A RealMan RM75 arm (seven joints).
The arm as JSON. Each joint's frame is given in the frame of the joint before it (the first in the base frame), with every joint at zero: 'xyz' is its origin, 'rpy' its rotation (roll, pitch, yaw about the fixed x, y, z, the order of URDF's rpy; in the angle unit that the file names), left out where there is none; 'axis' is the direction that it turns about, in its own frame. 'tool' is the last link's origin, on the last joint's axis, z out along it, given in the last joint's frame.
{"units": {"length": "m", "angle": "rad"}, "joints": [
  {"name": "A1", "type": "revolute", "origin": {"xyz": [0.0, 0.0, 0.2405]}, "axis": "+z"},
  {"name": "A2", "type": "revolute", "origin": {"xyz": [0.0, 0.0, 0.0]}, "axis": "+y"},
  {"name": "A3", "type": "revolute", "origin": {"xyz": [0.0, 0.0, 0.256]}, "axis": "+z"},
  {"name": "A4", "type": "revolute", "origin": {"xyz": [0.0, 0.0, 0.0]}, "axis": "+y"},
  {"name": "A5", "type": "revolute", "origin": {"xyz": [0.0, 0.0, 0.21]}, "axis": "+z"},
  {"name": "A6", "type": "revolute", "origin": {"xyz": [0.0, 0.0, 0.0]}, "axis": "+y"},
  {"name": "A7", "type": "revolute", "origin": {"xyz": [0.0, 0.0, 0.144]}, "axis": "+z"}
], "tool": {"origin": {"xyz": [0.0, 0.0, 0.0]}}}
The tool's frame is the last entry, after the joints.
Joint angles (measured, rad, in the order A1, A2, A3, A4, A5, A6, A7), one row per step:
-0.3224, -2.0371, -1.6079, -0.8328, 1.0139, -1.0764, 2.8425
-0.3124, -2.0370, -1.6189, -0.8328, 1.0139, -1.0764, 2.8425
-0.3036, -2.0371, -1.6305, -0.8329, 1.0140, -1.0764, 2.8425
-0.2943, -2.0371, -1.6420, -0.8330, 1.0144, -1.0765, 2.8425
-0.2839, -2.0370, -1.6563, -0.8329, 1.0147, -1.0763, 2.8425
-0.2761, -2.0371, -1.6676, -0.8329, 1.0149, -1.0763, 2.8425
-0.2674, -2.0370, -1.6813, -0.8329, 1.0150, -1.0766, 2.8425
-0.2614, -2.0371, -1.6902, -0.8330, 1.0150, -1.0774, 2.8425
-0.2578, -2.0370, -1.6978, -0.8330, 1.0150, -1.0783, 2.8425
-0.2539, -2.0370, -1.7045, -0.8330, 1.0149, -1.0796, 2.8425
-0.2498, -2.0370, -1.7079, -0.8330, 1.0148, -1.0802, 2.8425
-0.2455, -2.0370, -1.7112, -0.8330, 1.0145, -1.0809, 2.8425
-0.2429, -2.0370, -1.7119, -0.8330, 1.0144, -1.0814, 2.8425
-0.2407, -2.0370, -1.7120, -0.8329, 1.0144, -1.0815, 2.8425
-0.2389, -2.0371, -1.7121, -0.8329, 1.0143, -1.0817, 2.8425
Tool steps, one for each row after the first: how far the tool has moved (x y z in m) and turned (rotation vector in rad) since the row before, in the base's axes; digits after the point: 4 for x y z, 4 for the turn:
-0.0043, -0.0007, 0.0025, 0.0094, -0.0030, 0.0149
-0.0039, -0.0005, 0.0026, 0.0099, -0.0032, 0.0139
-0.0041, -0.0007, 0.0026, 0.0097, -0.0027, 0.0142
-0.0048, -0.0007, 0.0033, 0.0122, -0.0032, 0.0170
-0.0036, -0.0005, 0.0026, 0.0096, -0.0027, 0.0128
-0.0042, -0.0006, 0.0032, 0.0116, -0.0032, 0.0146
-0.0027, -0.0006, 0.0021, 0.0074, -0.0025, 0.0093
-0.0018, -0.0002, 0.0018, 0.0062, -0.0020, 0.0063
-0.0018, -0.0004, 0.0016, 0.0053, -0.0021, 0.0059
-0.0016, -0.0007, 0.0008, 0.0027, -0.0011, 0.0052
-0.0017, -0.0008, 0.0008, 0.0027, -0.0013, 0.0053
-0.0009, -0.0006, 0.0002, 0.0005, -0.0004, 0.0025
-0.0008, -0.0005, 0.0000, 0.0000, -0.0001, 0.0023
-0.0006, -0.0005, 0.0000, 0.0000, -0.0003, 0.0017

